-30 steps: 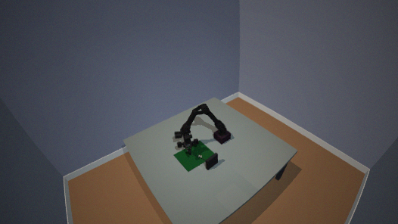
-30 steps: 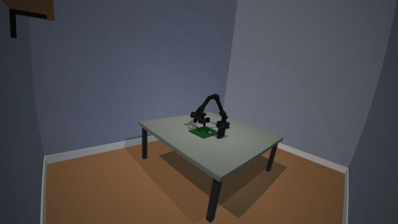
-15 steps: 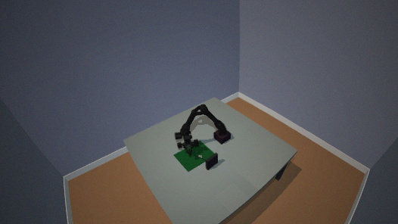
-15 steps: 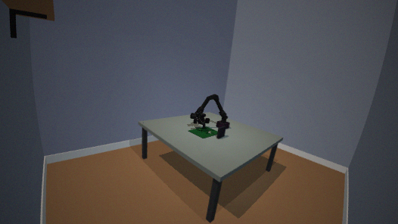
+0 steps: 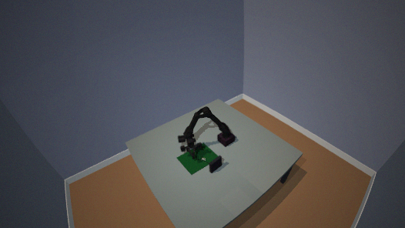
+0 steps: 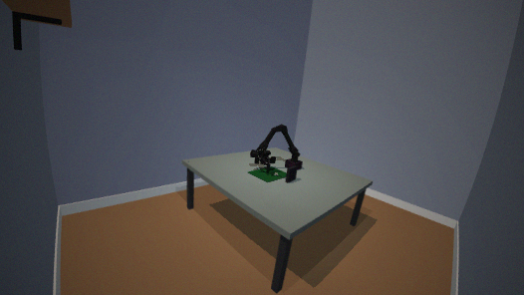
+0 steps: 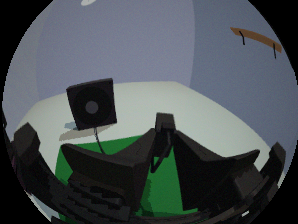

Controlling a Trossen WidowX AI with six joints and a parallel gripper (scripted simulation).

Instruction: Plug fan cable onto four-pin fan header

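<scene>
My gripper tip is now 11 cm above the green board, 5 cm past it and 2 cm to the left of it. From my gripper tip the other things lie so: black square fan 16 cm to the left, 11 cm behind, 4 cm below; dark plug 1 cm to the left, 1 cm below.
</scene>
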